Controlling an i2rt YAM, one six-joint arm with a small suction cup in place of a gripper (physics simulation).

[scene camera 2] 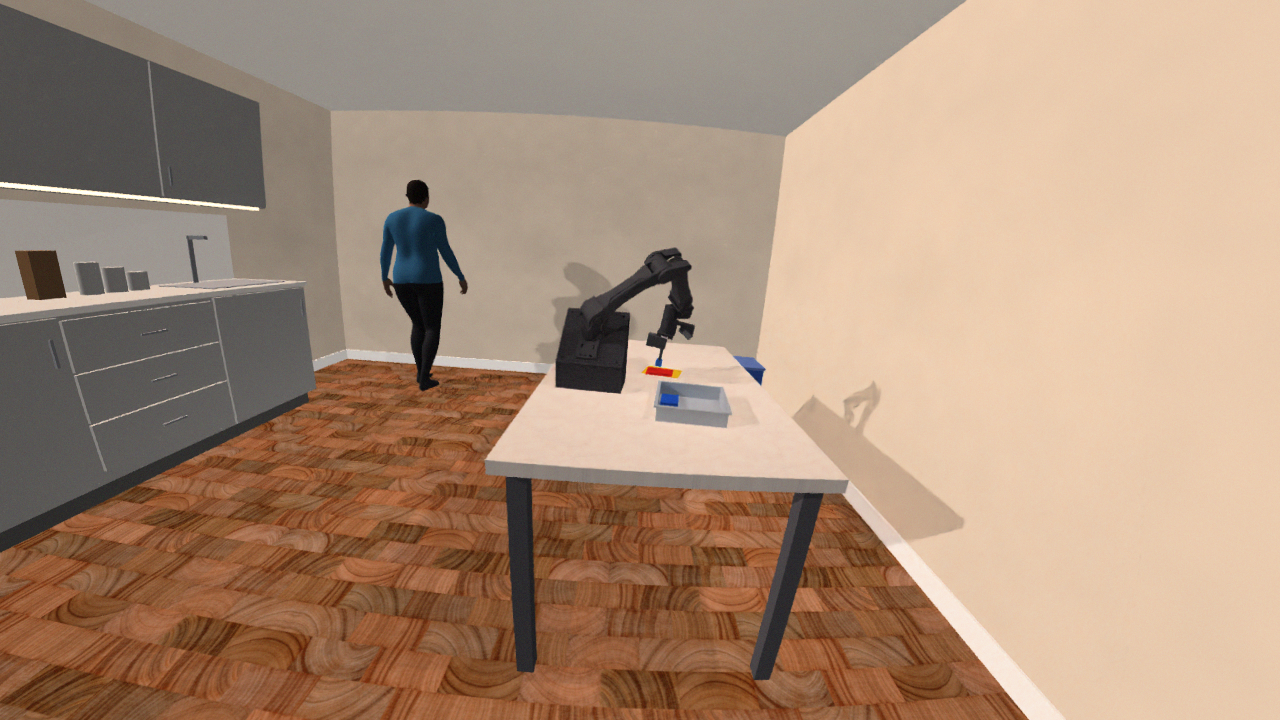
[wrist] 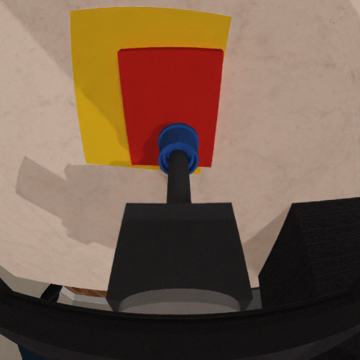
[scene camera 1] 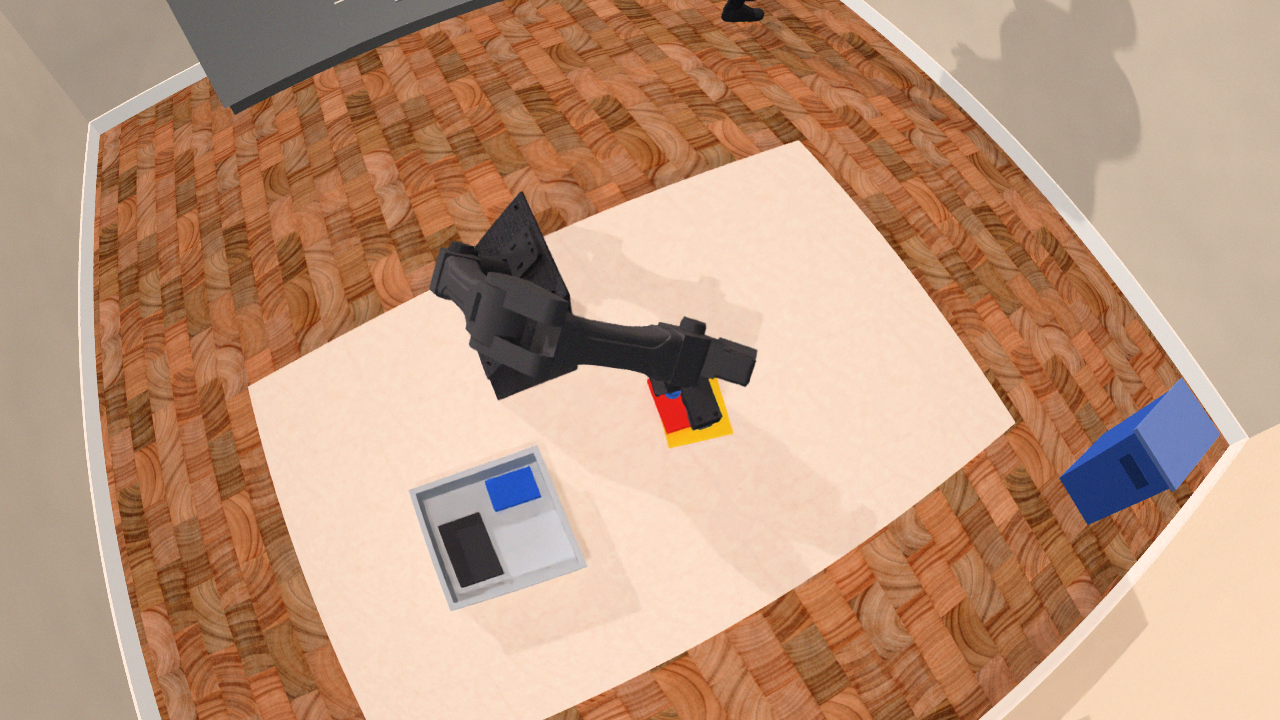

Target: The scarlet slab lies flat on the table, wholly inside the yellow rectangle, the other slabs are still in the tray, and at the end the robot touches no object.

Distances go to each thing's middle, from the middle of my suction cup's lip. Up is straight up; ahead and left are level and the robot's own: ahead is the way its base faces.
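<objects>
From my suction cup: scarlet slab (scene camera 1: 673, 414), 10 mm ahead, 10 mm to the left, 40 mm below. Yellow rectangle (scene camera 1: 685, 436), 20 mm ahead, 30 mm to the left, 40 mm below. Blue slab (scene camera 1: 517, 487), 60 mm ahead, 320 mm to the right, 40 mm below. Grey tray (scene camera 1: 533, 541), 130 mm ahead, 370 mm to the right, 20 mm below.
</objects>
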